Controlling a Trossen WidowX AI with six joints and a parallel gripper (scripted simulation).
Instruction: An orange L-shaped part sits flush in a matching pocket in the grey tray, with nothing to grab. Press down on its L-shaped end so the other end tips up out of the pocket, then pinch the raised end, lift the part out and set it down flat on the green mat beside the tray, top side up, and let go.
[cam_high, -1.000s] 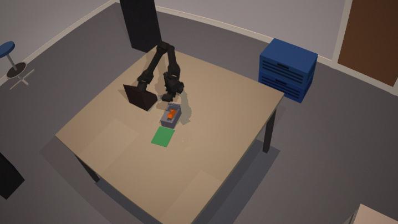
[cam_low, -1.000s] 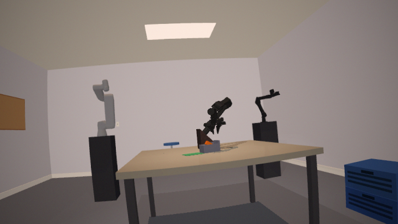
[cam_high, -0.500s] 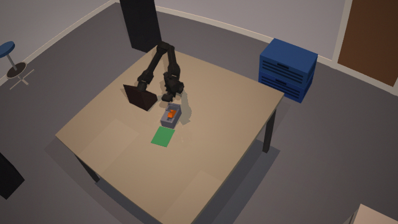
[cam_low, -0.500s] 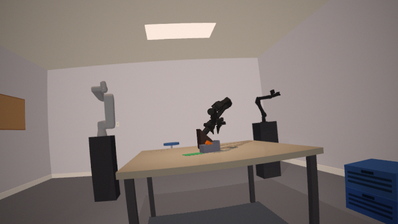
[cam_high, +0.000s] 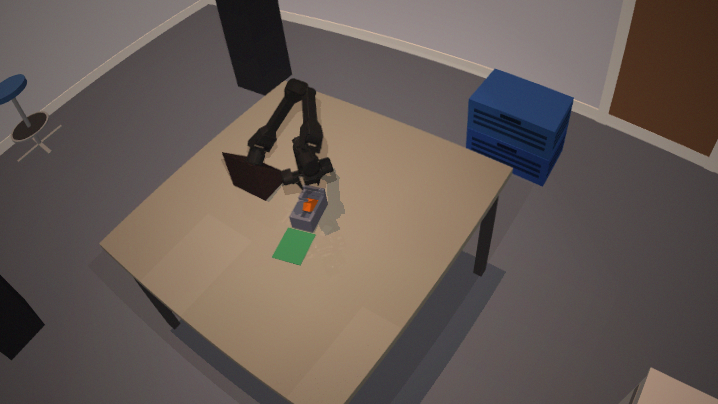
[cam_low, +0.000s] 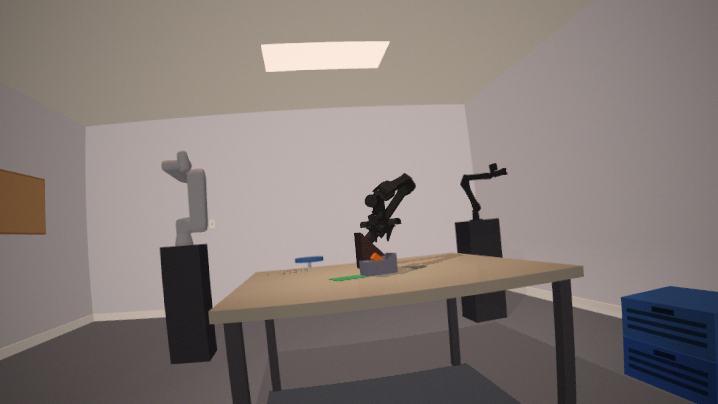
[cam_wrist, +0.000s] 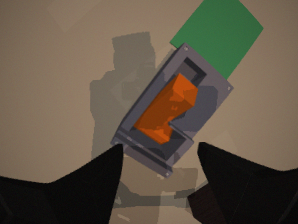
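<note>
My gripper tip is 2 cm past the orange L-shaped part and 11 cm above it. Round my gripper tip: green mat: 3 cm ahead, 18 cm to the right, 16 cm below.
</note>
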